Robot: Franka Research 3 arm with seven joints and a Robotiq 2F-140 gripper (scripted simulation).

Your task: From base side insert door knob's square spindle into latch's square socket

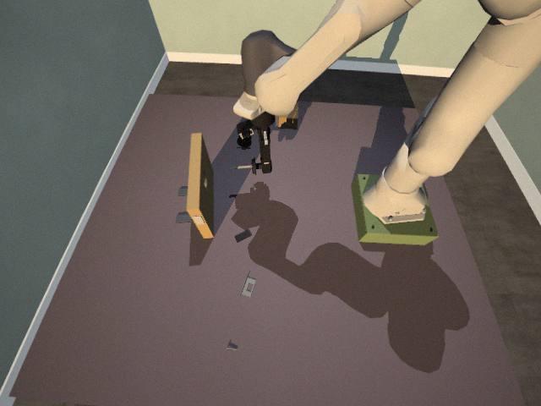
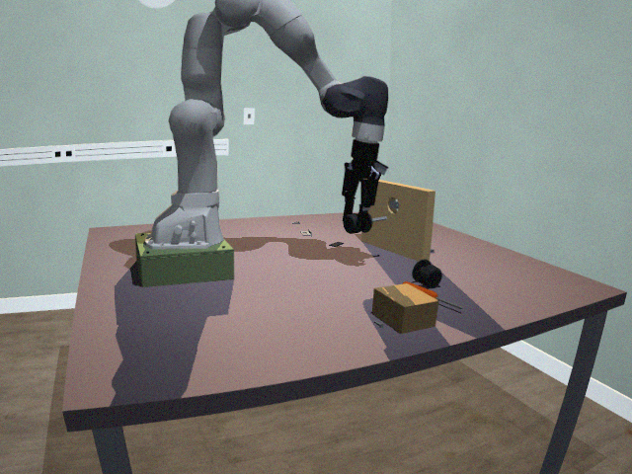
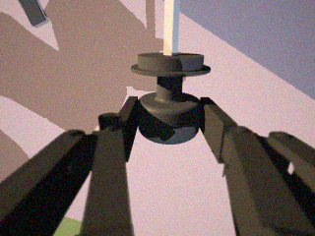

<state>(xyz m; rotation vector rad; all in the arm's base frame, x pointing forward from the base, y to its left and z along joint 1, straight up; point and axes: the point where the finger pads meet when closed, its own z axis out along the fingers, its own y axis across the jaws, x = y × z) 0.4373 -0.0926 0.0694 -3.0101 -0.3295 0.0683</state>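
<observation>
Now: the wooden door panel 210 mm ahead of my hand, 110 mm to the left of it and 20 mm below it.
</observation>
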